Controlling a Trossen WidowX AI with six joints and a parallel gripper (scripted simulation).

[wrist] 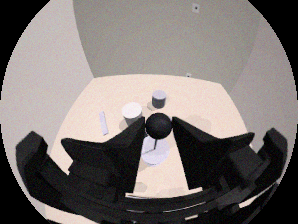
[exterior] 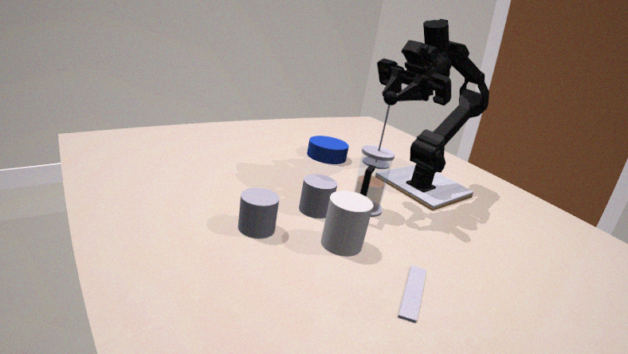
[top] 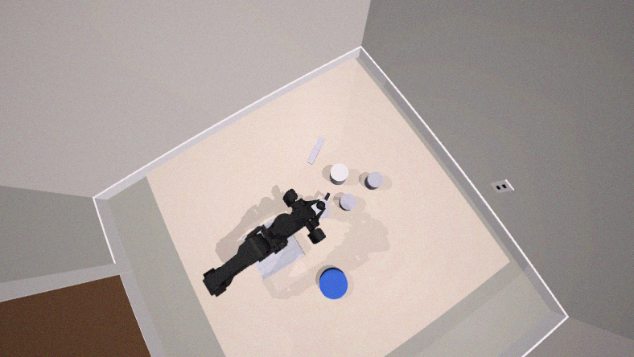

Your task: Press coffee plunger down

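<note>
My gripper tip is 14 cm above the coffee press, 1 cm to the right of it and 1 cm short of it. Also, from my gripper tip: flat grey bar (26 cm to the left, 26 cm below, 14 cm ahead).
</note>
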